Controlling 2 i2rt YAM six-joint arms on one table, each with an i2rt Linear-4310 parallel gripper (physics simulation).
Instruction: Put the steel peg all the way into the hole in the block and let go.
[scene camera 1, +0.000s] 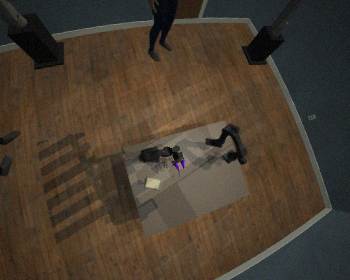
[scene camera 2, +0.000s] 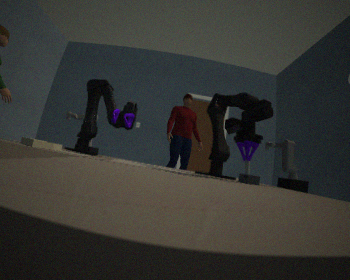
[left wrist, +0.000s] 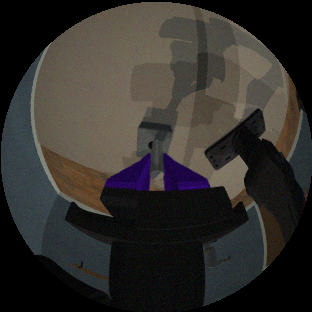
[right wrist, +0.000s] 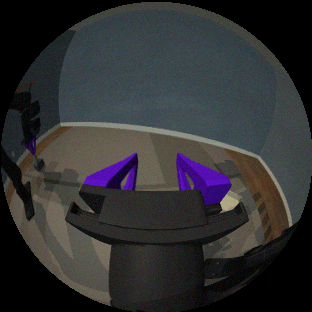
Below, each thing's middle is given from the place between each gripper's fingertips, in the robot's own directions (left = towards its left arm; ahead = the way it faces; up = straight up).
Labels:
Now: left hand 70 mm above the grey block (left wrist: 147, 131) and 20 mm to the right of it.
The grey block lies 1 cm ahead of my right hand, 56 cm to the left of it and 18 cm below it.

